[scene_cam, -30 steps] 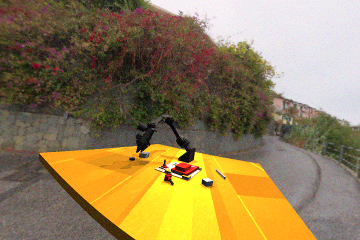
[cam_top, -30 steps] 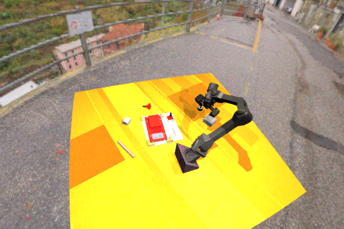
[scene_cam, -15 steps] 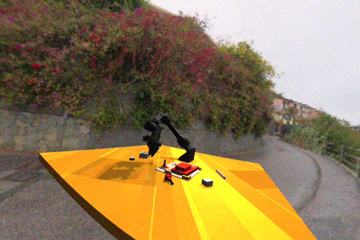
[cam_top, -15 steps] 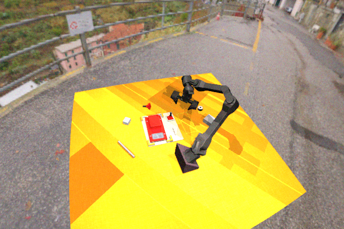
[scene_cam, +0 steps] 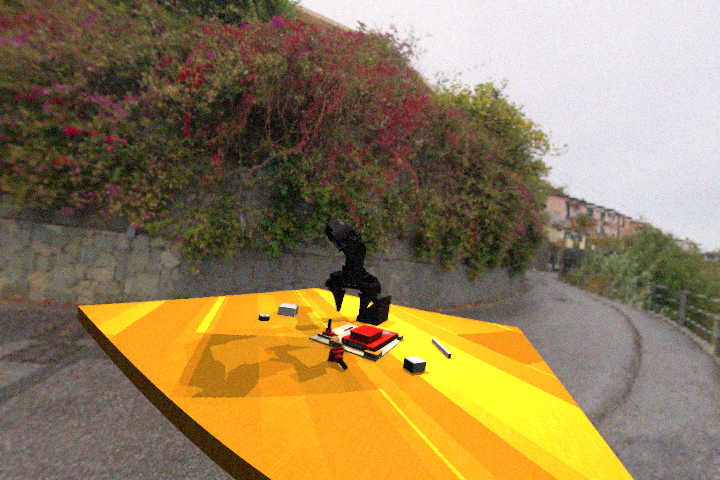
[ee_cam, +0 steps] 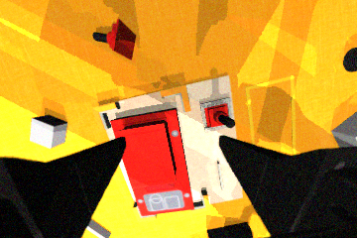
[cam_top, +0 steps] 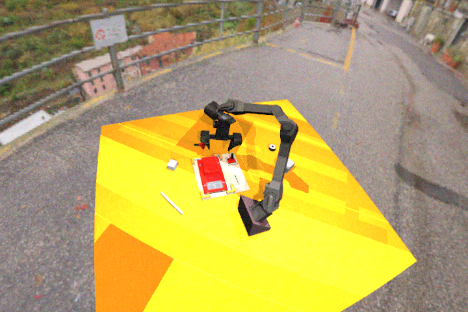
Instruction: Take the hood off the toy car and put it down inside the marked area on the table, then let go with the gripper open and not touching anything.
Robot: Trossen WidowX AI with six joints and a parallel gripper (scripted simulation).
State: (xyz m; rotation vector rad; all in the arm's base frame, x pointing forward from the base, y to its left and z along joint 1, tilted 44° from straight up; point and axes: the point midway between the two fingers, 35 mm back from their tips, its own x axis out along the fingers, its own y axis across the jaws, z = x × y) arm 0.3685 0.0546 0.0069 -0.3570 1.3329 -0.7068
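Right now my gripper tip is 5 cm to the right of the red hood, 5 cm above it and 4 cm past it. Also, from my gripper tip: white base plate: 8 cm below, 7 cm behind, 3 cm to the left; black wheel: 32 cm to the right, 9 cm below, 3 cm ahead; grey rod: 27 cm to the left, 18 cm behind, 9 cm below.
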